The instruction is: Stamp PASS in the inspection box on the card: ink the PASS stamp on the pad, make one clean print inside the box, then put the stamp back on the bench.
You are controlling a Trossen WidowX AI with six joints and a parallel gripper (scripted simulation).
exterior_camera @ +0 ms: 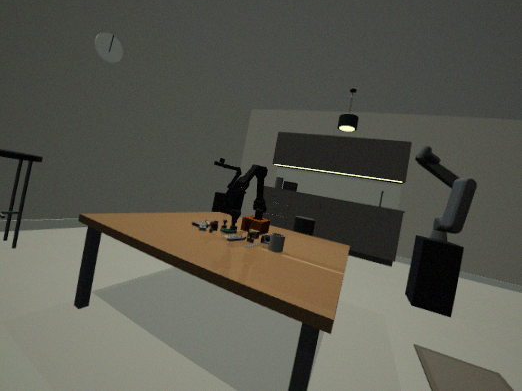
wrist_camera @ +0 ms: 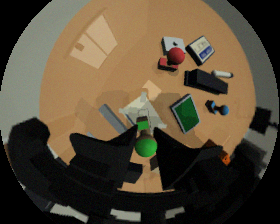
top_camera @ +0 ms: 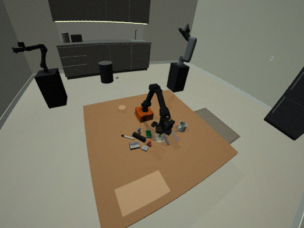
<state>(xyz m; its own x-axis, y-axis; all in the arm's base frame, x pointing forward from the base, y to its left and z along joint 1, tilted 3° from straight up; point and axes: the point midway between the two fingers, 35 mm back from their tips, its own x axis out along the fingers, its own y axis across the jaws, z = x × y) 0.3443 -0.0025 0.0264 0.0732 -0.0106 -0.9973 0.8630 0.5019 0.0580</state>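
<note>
My gripper tip is 7 cm above the inspection card, 1 cm to the right of it and 1 cm past it. The rest, counted from my gripper tip: grey bar (6 cm to the left, 6 cm below, 3 cm ahead); bolt (6 cm to the left, 6 cm below, 6 cm behind); PASS stamp (1 cm to the left, 1 cm below).
</note>
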